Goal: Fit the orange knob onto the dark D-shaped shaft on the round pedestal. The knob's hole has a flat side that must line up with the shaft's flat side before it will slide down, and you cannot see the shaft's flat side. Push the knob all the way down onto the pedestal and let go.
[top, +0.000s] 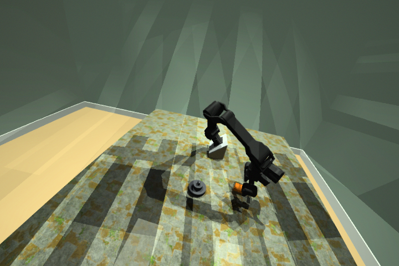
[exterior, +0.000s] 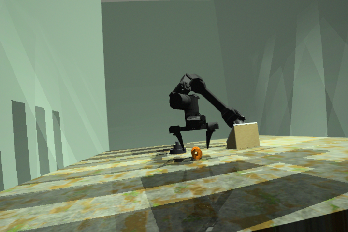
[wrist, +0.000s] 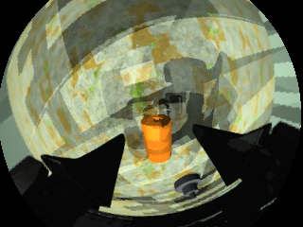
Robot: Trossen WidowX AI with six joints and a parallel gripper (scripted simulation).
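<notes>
My gripper tip is 10 mm past the orange knob, 20 mm to the left of it and 10 mm above it. Also, from my gripper tip: D-shaped shaft 30 mm ahead, 230 mm to the right.
</notes>
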